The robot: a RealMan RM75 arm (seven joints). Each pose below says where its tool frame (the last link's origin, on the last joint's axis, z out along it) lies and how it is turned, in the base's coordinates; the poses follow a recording.
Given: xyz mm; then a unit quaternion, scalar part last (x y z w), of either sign.
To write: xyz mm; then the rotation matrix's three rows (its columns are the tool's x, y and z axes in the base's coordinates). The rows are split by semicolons. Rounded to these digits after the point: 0 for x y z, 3 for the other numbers.
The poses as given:
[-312, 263, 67, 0.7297, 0.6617, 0.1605, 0.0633]
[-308, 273, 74, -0.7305, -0.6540, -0.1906, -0.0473]
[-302, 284, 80, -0.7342, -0.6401, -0.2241, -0.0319]
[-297, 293, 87, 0.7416, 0.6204, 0.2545, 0.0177]
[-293, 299, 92, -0.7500, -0.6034, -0.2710, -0.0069]
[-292, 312, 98, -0.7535, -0.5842, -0.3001, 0.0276]
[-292, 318, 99, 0.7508, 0.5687, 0.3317, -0.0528]
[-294, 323, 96, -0.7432, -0.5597, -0.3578, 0.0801]
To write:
-312, 263, 67; 0.073, 0.945, 0.318; 0.986, -0.116, 0.120; 0.150, 0.305, -0.940
-308, 273, 74; 0.072, 0.938, 0.340; 0.974, -0.140, 0.180; 0.217, 0.318, -0.923
-302, 284, 80; 0.080, 0.926, 0.370; 0.954, -0.179, 0.240; 0.288, 0.334, -0.898
-297, 293, 87; 0.101, 0.911, 0.399; 0.929, -0.230, 0.290; 0.356, 0.342, -0.870
-293, 299, 92; 0.125, 0.901, 0.415; 0.909, -0.272, 0.317; 0.398, 0.337, -0.853
-292, 312, 98; 0.137, 0.897, 0.420; 0.864, -0.316, 0.392; 0.485, 0.309, -0.818
-292, 318, 99; 0.133, 0.889, 0.438; 0.819, -0.348, 0.457; 0.558, 0.298, -0.774
-294, 323, 96; 0.117, 0.889, 0.442; 0.775, -0.361, 0.520; 0.621, 0.281, -0.731

